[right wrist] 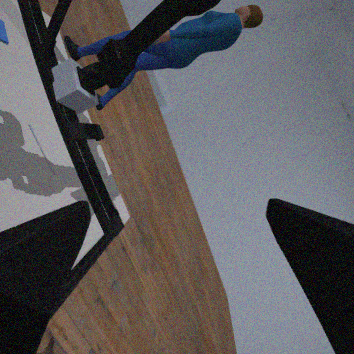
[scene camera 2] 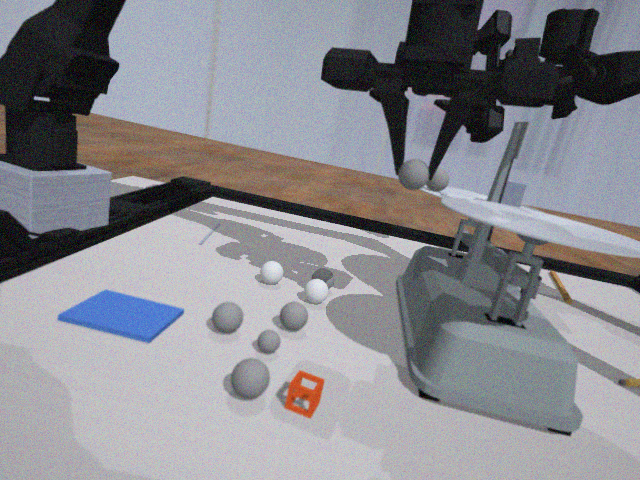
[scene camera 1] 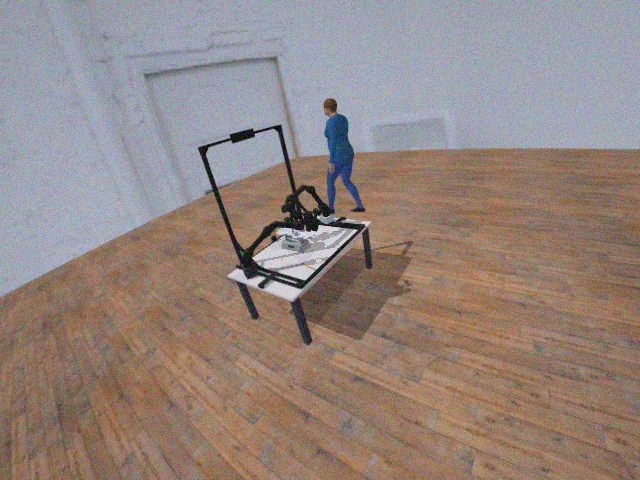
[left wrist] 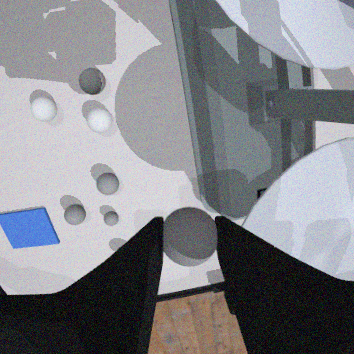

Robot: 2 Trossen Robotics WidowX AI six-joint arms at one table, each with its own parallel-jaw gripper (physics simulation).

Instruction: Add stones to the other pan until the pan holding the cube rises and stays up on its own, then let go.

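Seen in the pictures: left gripper, fingertip midpoint: (scene camera 2: 413,177) (left wrist: 188,224); right gripper, fingertip midpoint: (right wrist: 179,208) (scene camera 1: 319,216); left arm's base, link origin: (right wrist: 85,81) (scene camera 2: 41,163) (scene camera 1: 326,215); right arm's base, link origin: (scene camera 1: 248,266).
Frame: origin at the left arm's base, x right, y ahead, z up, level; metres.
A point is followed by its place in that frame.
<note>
My left gripper (scene camera 2: 414,173) @[x -0.040, y 0.411, z 0.078 m] (left wrist: 188,224) @[x -0.040, y 0.411, z 0.078 m] is shut on a large grey stone (scene camera 2: 412,178) @[x -0.022, y 0.413, z 0.079 m] (left wrist: 190,242) @[x -0.042, y 0.409, z 0.094 m] and holds it in the air beside the near pan. The near pan (scene camera 2: 563,227) @[x -0.016, y 0.536, z 0.068 m] (left wrist: 310,215) @[x -0.039, y 0.490, z 0.068 m] shows no stone on its visible part. The far pan (left wrist: 305,30) @[x -0.140, y 0.467, z 0.056 m] is partly cut off in the left wrist view; another grey stone (scene camera 2: 439,179) @[x -0.161, y 0.423, z 0.072 m] shows beside its edge in scene camera 2. Part of a pale block (scene camera 2: 514,193) @[x -0.161, y 0.504, z 0.075 m] shows behind the post; I cannot tell which surface bears it. My right gripper (right wrist: 179,208) @[x -0.373, y 0.357, z 0.212 m] is open and empty, pointing beyond the table.
The scale base (scene camera 2: 506,361) @[x 0.018, y 0.524, z -0.040 m] (left wrist: 225,130) @[x -0.076, y 0.457, z -0.020 m] stands right of several loose grey stones and two white stones (scene camera 2: 271,272) @[x -0.072, y 0.272, z -0.069 m] (scene camera 2: 316,291) @[x -0.061, y 0.335, z -0.069 m]. An orange open-frame cube (scene camera 2: 318,393) @[x 0.097, y 0.401, z -0.078 m] lies nearest the front. A blue square pad (scene camera 2: 121,315) @[x 0.093, y 0.213, z -0.083 m] (left wrist: 32,227) @[x 0.081, y 0.221, z -0.083 m] lies at left. A person (scene camera 1: 338,142) (right wrist: 205,40) stands behind the table.
</note>
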